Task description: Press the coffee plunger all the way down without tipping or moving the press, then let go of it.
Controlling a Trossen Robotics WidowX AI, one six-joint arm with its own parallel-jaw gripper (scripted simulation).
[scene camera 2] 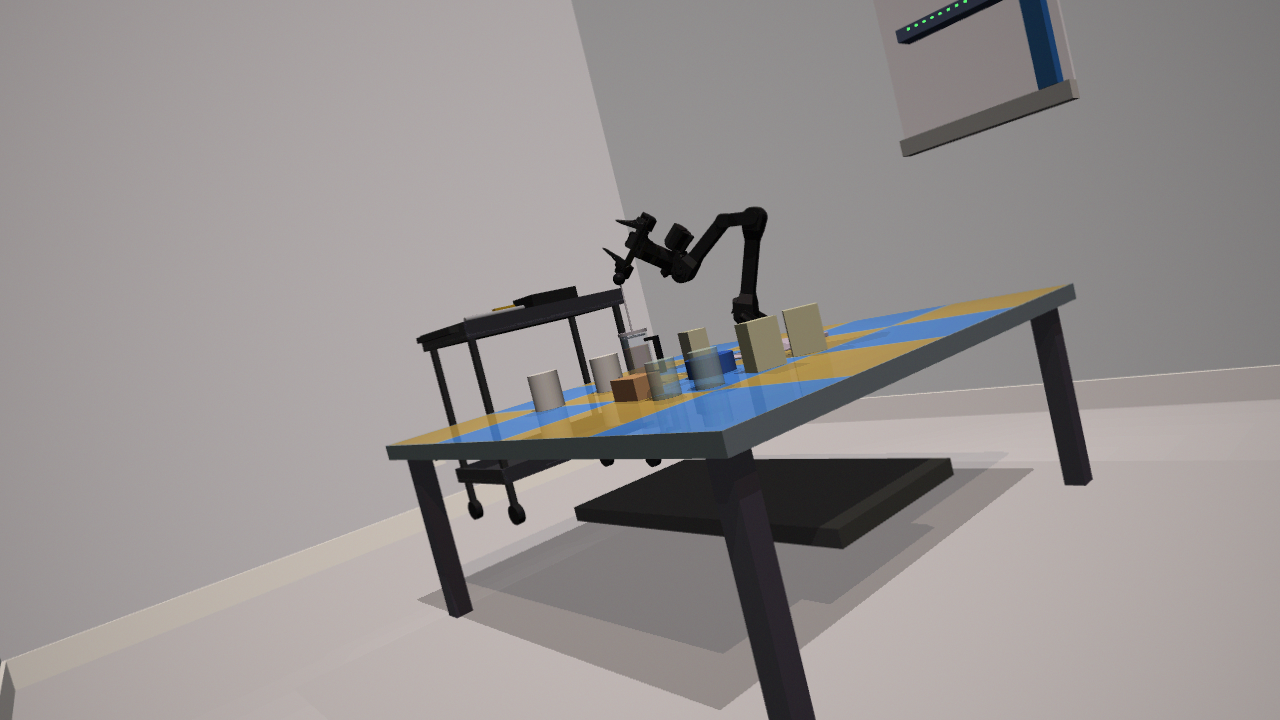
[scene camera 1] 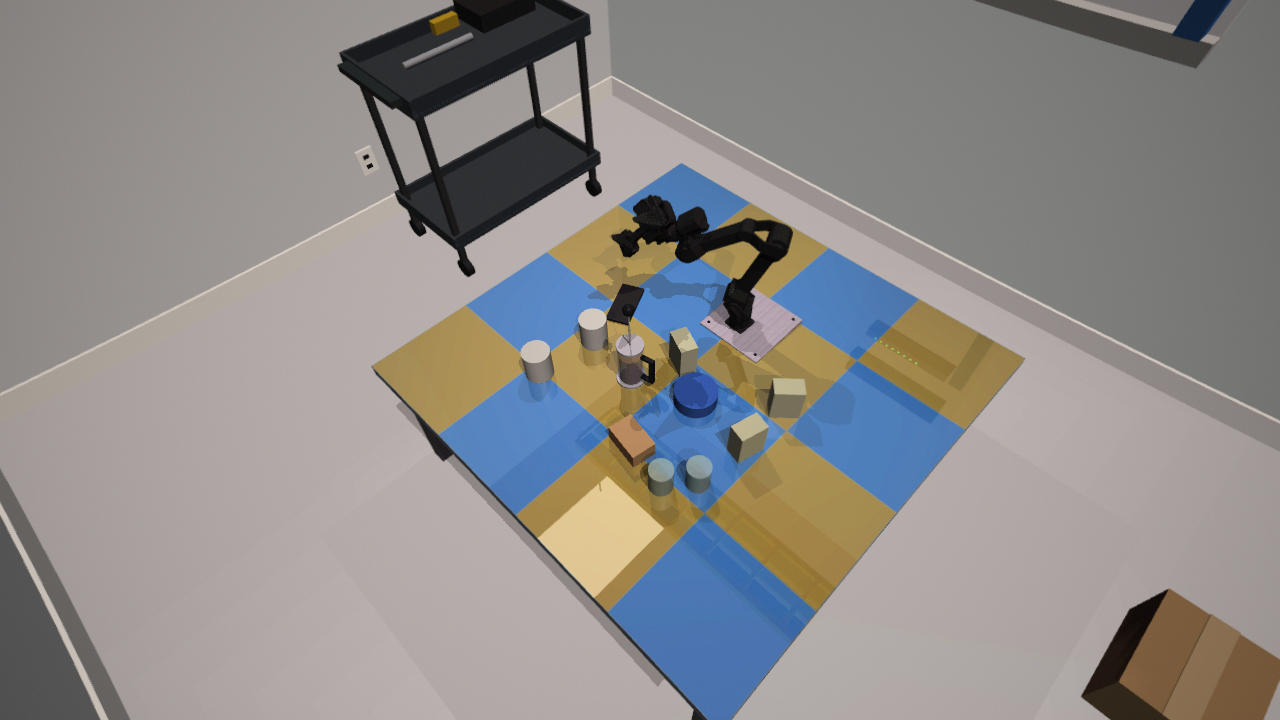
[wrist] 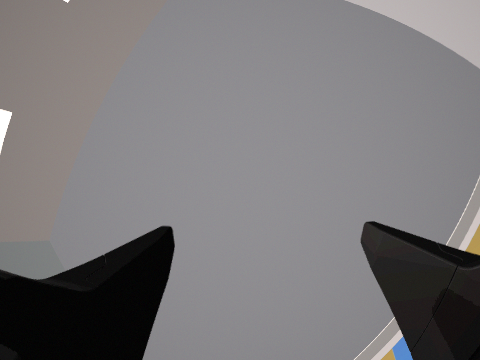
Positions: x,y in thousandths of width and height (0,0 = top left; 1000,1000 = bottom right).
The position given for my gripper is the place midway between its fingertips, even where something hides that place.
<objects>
My gripper shows in scene camera 2 (476,326), in scene camera 1 (486,317) and in the wrist view (568,657). A glass coffee press shows in scene camera 2 (496,480) and in scene camera 1 (493,483); in the wrist view it is out of frame.
</objects>
